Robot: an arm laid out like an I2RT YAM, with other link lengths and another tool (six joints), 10 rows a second.
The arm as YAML. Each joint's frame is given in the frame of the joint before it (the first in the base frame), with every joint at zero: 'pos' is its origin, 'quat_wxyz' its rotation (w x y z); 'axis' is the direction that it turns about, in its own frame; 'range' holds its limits. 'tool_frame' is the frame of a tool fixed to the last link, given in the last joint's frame.
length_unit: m
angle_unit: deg
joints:
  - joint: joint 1
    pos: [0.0, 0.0, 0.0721]
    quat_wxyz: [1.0, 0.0, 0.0, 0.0]
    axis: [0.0, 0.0, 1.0]
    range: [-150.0, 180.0]
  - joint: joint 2
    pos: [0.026, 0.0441, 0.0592]
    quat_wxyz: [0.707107, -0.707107, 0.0, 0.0]
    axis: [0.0, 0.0, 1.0]
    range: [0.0, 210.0]
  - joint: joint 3
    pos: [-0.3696, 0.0, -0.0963]
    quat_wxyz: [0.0, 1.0, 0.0, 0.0]
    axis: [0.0, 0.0, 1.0]
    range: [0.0, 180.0]
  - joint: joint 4
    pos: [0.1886, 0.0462, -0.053]
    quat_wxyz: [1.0, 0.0, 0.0, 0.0]
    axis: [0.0, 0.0, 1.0]
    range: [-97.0, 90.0]
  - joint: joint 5
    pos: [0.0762, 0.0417, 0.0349]
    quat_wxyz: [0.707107, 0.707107, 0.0, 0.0]
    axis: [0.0, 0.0, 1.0]
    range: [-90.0, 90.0]
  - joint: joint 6
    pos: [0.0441, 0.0, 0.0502]
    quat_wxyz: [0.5, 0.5, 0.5, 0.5]
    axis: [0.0, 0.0, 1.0]
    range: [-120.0, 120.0]
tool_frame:
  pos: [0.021, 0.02, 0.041]
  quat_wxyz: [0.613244, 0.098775, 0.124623, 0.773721]
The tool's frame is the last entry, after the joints.
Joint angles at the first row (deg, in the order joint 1, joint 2, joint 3, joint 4, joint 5, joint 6):
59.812 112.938 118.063 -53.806 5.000 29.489
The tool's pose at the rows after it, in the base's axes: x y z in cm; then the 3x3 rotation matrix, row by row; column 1 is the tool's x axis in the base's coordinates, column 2 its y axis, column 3 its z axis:
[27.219 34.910 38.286], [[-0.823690 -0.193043 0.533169], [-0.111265 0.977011 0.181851], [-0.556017 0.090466 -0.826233]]
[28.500 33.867 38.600], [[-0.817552 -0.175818 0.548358], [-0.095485 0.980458 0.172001], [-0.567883 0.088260 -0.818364]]
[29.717 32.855 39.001], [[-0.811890 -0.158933 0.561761], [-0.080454 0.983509 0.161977], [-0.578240 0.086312 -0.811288]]
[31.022 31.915 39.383], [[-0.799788 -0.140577 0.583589], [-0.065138 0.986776 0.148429], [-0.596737 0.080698 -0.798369]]
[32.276 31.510 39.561], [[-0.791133 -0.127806 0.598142], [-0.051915 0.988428 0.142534], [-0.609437 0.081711 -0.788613]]
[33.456 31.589 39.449], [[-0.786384 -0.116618 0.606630], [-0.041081 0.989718 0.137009], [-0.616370 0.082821 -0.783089]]
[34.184 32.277 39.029], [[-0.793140 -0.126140 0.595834], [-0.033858 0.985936 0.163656], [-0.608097 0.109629 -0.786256]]
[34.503 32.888 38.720], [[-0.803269 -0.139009 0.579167], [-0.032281 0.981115 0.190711], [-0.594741 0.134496 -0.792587]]
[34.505 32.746 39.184], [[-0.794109 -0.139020 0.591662], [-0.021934 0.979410 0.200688], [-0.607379 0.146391 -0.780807]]
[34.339 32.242 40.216], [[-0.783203 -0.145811 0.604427], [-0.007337 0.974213 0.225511], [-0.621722 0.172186 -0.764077]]
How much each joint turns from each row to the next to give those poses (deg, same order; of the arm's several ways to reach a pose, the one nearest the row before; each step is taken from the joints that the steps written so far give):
-0.630 1.543 0.645 -0.172 2.877 -1.650
-2.087 -0.217 0.273 0.134 -0.130 -1.220
-2.020 -0.030 0.915 -0.380 -0.188 -1.134
-1.946 0.122 0.944 0.036 0.343 -1.348
-1.552 0.832 1.680 -0.023 -0.057 -0.960
-1.079 1.522 2.283 -0.283 -0.044 -0.499
-0.488 1.421 1.279 0.821 -1.816 0.217
-0.177 1.018 1.045 0.290 -1.894 0.384
-0.086 -0.627 -0.376 0.948 0.128 -0.073
-0.347 -1.414 -0.443 0.961 -0.633 -0.175

